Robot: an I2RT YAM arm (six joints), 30 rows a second.
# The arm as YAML. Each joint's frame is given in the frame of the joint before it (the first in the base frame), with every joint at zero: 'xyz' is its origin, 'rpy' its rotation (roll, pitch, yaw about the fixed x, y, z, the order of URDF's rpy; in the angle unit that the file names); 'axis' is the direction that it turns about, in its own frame. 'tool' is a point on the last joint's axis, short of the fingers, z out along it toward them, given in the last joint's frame.
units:
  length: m
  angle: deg
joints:
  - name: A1
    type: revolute
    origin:
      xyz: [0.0, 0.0, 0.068]
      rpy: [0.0, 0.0, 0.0]
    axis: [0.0, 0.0, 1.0]
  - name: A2
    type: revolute
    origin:
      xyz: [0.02, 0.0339, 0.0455]
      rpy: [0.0, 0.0, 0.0]
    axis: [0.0, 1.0, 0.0]
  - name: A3
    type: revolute
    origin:
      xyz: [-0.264, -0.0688, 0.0]
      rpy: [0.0, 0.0, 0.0]
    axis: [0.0, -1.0, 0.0]
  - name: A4
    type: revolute
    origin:
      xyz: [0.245, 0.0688, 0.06]
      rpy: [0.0, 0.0, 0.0]
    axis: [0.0, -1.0, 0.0]
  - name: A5
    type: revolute
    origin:
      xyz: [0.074, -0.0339, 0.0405]
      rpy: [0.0, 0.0, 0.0]
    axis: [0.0, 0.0, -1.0]
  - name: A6
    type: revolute
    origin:
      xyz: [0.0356, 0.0, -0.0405]
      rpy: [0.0, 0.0, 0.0]
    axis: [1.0, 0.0, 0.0]
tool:
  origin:
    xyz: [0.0, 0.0, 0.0]
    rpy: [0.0, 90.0, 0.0]
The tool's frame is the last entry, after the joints.
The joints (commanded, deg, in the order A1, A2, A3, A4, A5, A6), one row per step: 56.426, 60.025, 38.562, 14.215, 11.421, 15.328; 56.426, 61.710, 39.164, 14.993, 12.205, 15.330; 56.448, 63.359, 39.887, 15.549, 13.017, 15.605; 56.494, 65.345, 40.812, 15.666, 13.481, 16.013; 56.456, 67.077, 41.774, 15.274, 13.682, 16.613; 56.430, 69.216, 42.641, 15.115, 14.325, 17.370; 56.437, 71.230, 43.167, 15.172, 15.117, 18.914; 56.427, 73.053, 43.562, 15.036, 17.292, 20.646; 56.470, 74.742, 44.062, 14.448, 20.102, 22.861; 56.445, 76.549, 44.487, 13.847, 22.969, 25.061; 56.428, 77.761, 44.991, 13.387, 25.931, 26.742; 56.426, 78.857, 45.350, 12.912, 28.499, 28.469; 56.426, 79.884, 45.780, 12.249, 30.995, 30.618; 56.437, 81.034, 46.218, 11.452, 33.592, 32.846; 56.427, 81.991, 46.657, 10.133, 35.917, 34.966
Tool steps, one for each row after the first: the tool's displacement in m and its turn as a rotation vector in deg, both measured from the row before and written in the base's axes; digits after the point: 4 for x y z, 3 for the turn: 0.0037, 0.0047, -0.0015, -0.309, 0.086, -0.778; 0.0036, 0.0047, -0.0012, -0.172, 0.302, -0.819; 0.0040, 0.0059, -0.0024, -0.529, 0.741, -0.471; 0.0037, 0.0050, -0.0023, -0.552, 1.016, -0.332; 0.0045, 0.0059, -0.0045, -0.707, 1.191, -0.795; 0.0040, 0.0052, -0.0058, -0.151, 1.651, -1.082; 0.0041, 0.0037, -0.0063, -0.291, 1.516, -2.516; 0.0037, 0.0030, -0.0059, -0.181, 1.656, -3.222; 0.0040, 0.0028, -0.0071, -0.368, 1.571, -3.369; 0.0031, 0.0015, -0.0035, -0.120, 0.673, -3.314; 0.0025, 0.0012, -0.0039, -0.039, 0.705, -2.940; 0.0023, 0.0011, -0.0035, 0.301, 0.803, -3.002; 0.0023, 0.0012, -0.0043, 0.144, 0.793, -3.110; 0.0018, 0.0005, -0.0042, -0.174, 0.874, -2.845
